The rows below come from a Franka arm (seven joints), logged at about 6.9 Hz.
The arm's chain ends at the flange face. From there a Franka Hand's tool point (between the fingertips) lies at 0.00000 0.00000 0.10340 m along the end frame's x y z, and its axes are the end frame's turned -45 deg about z.
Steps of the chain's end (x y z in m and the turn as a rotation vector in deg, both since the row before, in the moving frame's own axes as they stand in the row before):
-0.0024, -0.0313, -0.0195, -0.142, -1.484, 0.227
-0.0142, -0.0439, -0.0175, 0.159, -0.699, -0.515
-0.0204, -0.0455, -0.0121, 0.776, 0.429, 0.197
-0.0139, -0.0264, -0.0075, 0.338, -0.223, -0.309
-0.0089, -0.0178, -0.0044, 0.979, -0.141, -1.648
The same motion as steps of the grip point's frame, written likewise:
0.0184, -0.0255, -0.0195, 0.949, -1.150, 0.227
0.0203, -0.0422, -0.0175, 0.607, -0.382, -0.515
0.0193, -0.0470, -0.0121, 0.245, 0.852, 0.197
0.0090, -0.0292, -0.0075, 0.397, 0.081, -0.309
0.0073, -0.0203, -0.0044, 0.792, 0.593, -1.648

